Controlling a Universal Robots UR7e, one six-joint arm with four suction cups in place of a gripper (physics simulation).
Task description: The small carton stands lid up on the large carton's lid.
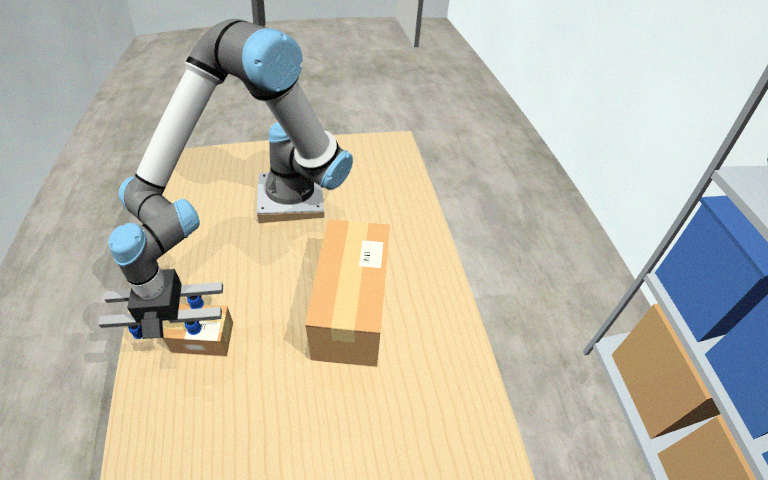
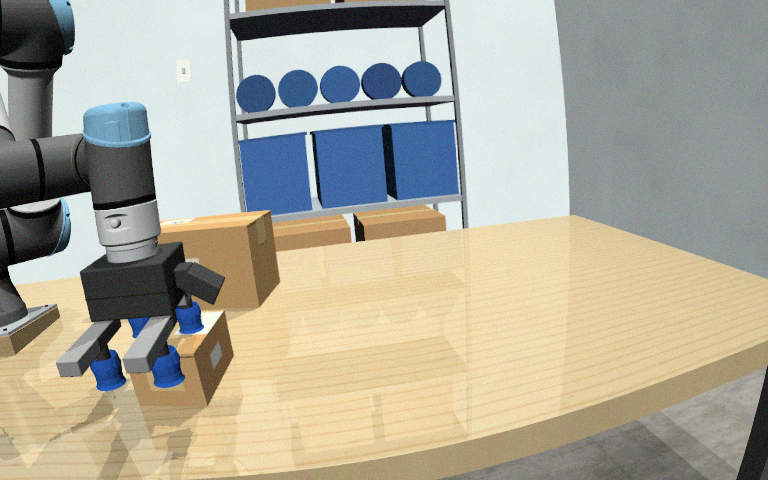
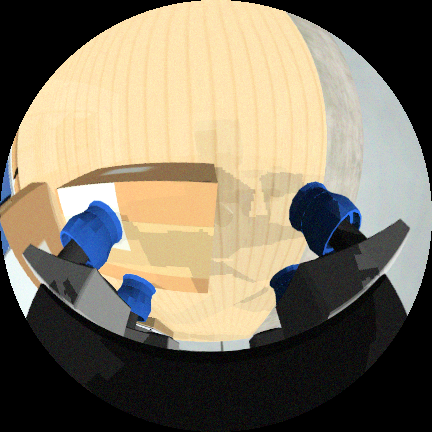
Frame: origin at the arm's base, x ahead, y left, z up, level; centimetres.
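Seen in the pictures: hand, tool point: (image 3: 206, 261); arm's base, link origin: (image 1: 289, 189) (image 3: 142, 328).
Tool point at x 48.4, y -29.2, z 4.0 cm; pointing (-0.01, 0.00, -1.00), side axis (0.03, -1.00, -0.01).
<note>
Offsets run from my tool point to a thing's top centre. Level surfaces: height alone.
The small carton @(dx +1.2, dy +6.9, dz +0.0 cm) (image 1: 199, 345) (image 2: 200, 356) (image 3: 169, 201) is at the table's left side, lid up, with a white label on its lid. My suction gripper (image 1: 162, 317) (image 2: 149, 346) (image 3: 209, 257) is over its left part. Two blue cups press on the lid and the other two hang beside the carton over bare table. I cannot tell whether the carton rests on the table or is just off it. The large carton @(dx -4.7, dy +44.5, dz +8.3 cm) (image 1: 348, 278) (image 2: 218, 252) lies lid up in the middle of the table, to the right of the small one, with a pale tape strip and a white label.
The wooden table @(dz -7.3 cm) (image 1: 271, 413) (image 2: 477, 310) carries the arm's base plate (image 1: 290, 207) behind the large carton. A shelf rack (image 2: 232, 129) (image 1: 633, 289) with blue boxes, blue discs and brown cartons stands beyond the table's right side.
</note>
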